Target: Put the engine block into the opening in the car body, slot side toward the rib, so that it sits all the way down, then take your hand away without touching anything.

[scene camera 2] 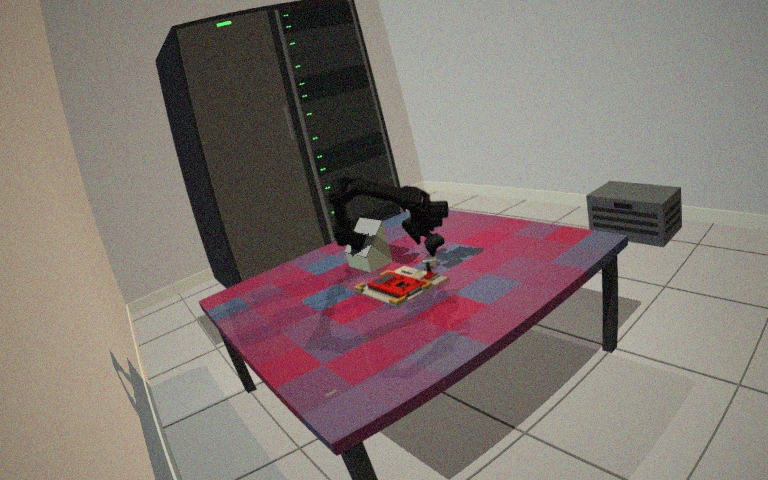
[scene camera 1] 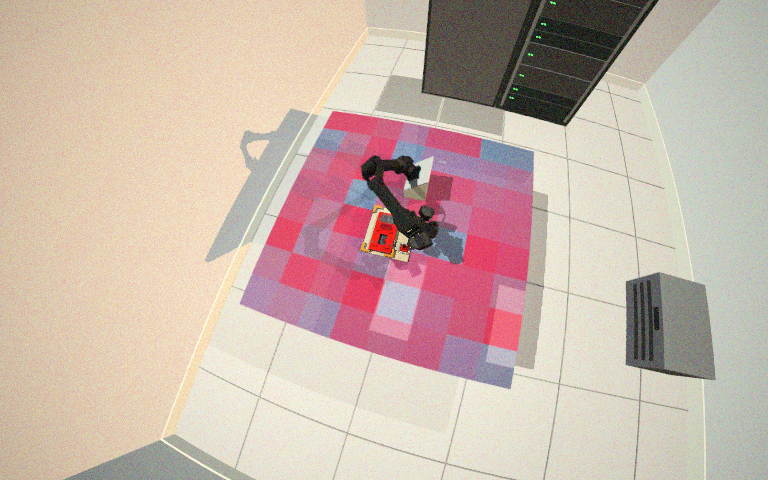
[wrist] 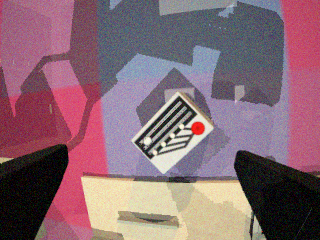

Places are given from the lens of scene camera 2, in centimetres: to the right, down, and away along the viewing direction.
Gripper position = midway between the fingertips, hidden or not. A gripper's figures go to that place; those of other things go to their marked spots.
my gripper (scene camera 2: pixel 426 250): 15, 4, 178
orange frame (scene camera 2: pixel 393 284): 3, 15, 166
